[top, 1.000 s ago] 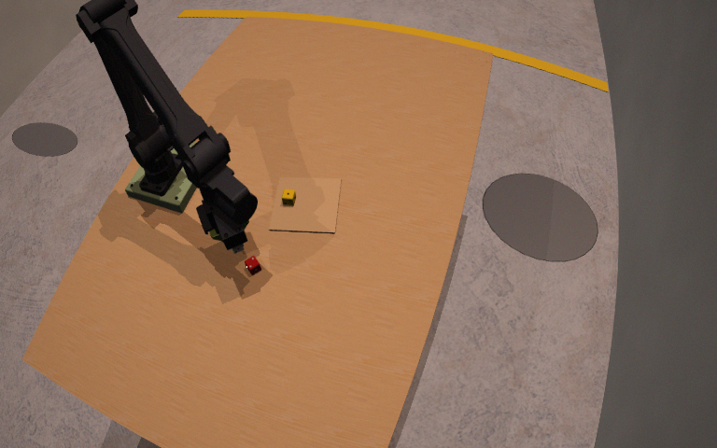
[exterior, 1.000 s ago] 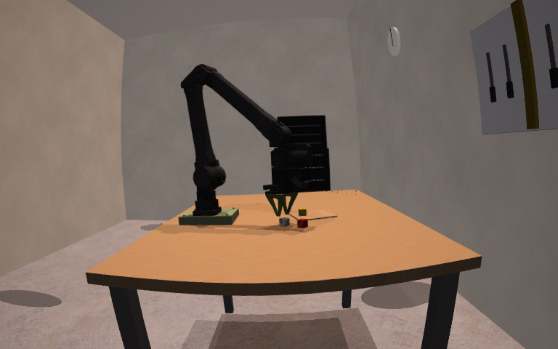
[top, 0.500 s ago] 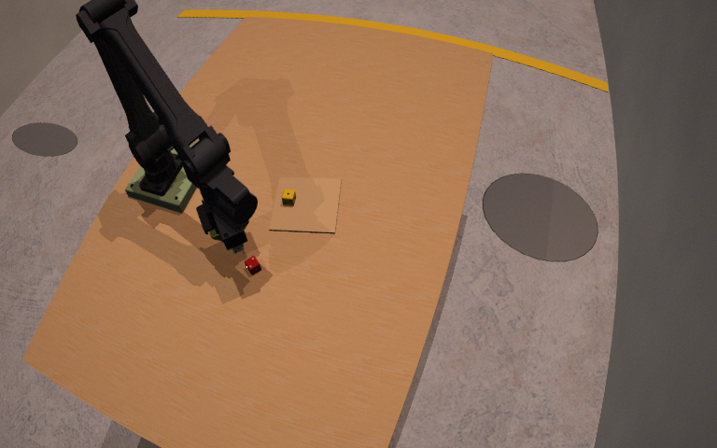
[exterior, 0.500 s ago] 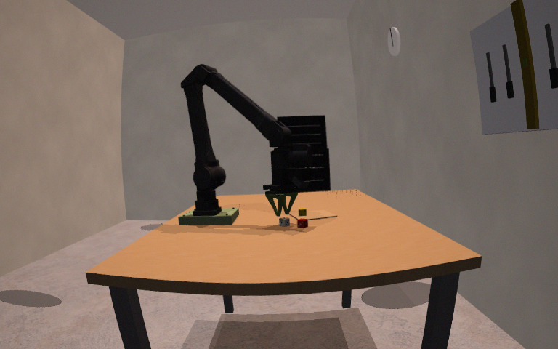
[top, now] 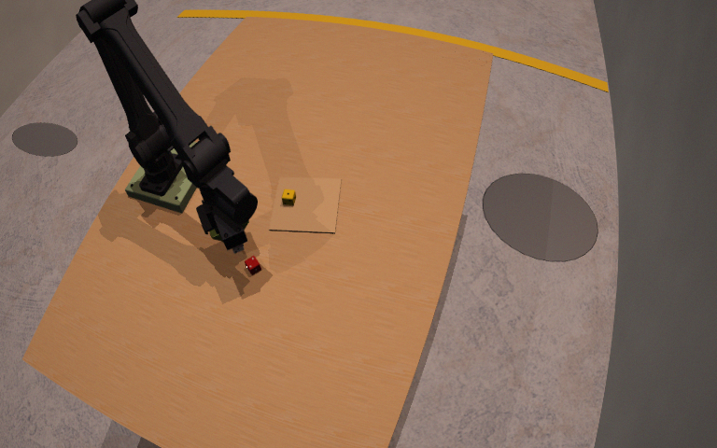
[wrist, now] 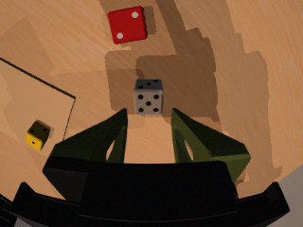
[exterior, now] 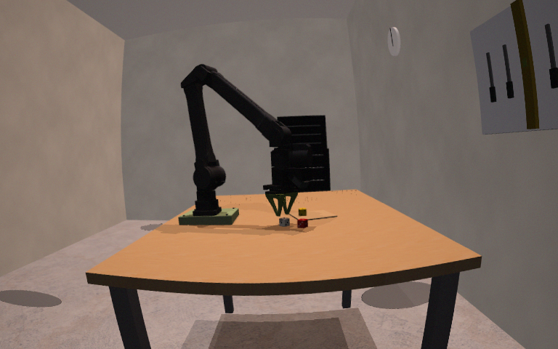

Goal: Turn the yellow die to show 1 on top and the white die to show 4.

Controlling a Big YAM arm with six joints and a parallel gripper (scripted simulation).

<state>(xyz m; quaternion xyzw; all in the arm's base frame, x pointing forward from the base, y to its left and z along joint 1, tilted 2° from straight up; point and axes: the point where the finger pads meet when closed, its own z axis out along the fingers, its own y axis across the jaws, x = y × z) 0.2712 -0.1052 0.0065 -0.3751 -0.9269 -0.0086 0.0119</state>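
My gripper is now 3 cm above the white die. Also, from my hand: yellow die (7 cm ahead, 14 cm to the left, 3 cm below); then tan mat (11 cm ahead, 14 cm to the left, 4 cm below); then red die (6 cm ahead, 4 cm to the right, 3 cm below).
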